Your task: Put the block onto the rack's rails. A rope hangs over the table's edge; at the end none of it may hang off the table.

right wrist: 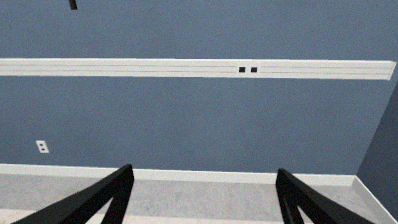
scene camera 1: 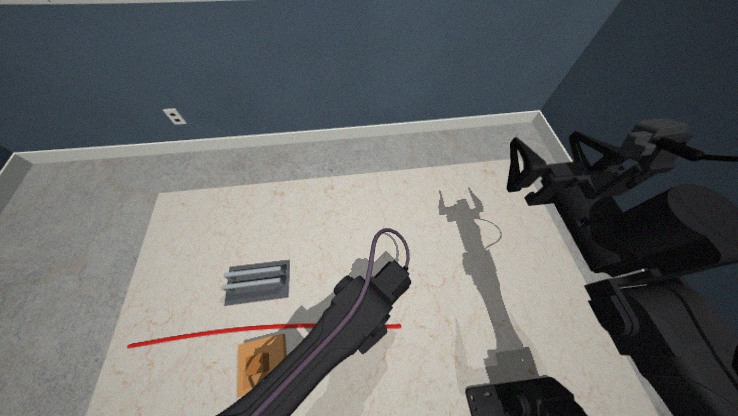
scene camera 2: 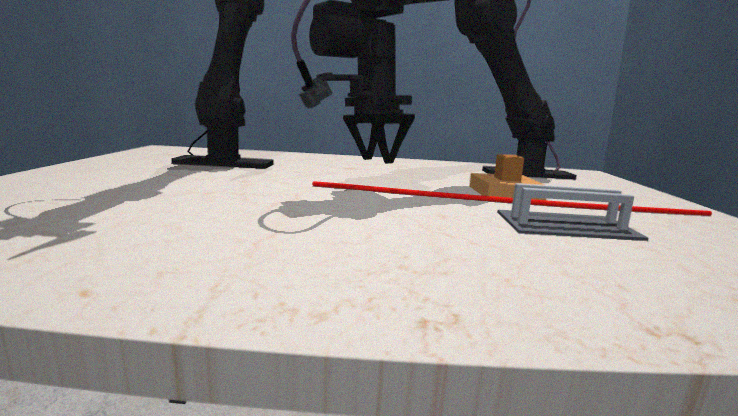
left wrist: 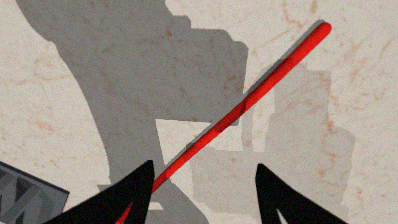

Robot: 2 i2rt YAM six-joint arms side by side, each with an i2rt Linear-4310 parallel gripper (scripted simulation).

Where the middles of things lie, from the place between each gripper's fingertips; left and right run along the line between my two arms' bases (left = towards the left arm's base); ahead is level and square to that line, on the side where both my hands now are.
I see the orange block (scene camera 1: 248,353) 20 mm behind my left hand (scene camera 2: 377,161), 230 mm to the left of it and 30 mm below it. Also, from my left hand: grey rack (scene camera 2: 540,223) (170 mm ahead, 230 mm to the left, 40 mm below).
I see my right gripper (scene camera 1: 542,137) 3 cm short of the grey rack, 58 cm to the right of it and 39 cm above it. Round my right hand: orange block: 16 cm behind, 57 cm to the left, 38 cm below.
